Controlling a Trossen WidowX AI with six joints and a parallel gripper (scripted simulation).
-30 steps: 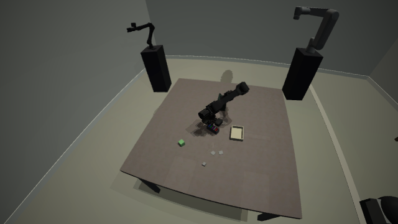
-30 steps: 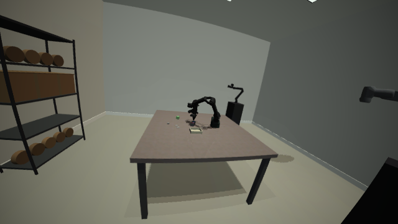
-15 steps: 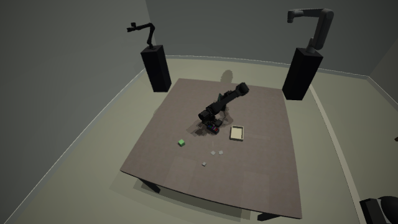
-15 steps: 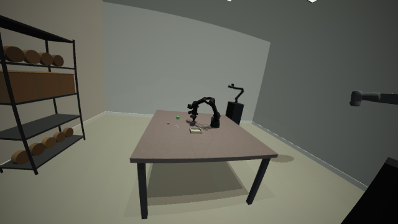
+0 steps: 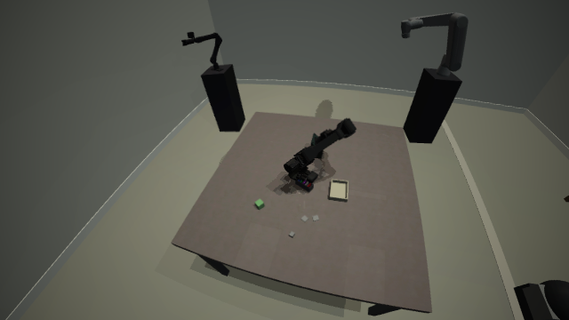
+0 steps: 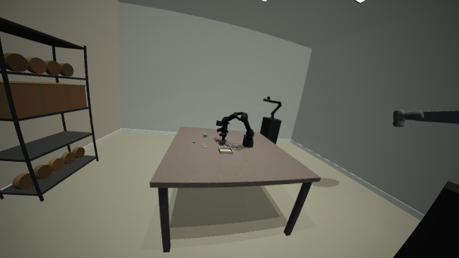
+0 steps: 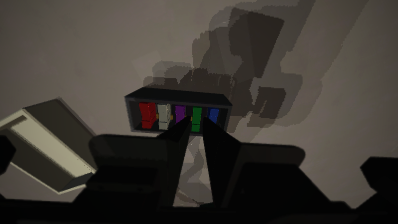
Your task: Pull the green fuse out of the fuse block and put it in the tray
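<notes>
Now: the green fuse 20 mm below my gripper tip. The rest, counted from my gripper tip: tray (220 mm to the left, 40 mm below, 40 mm ahead).
</notes>
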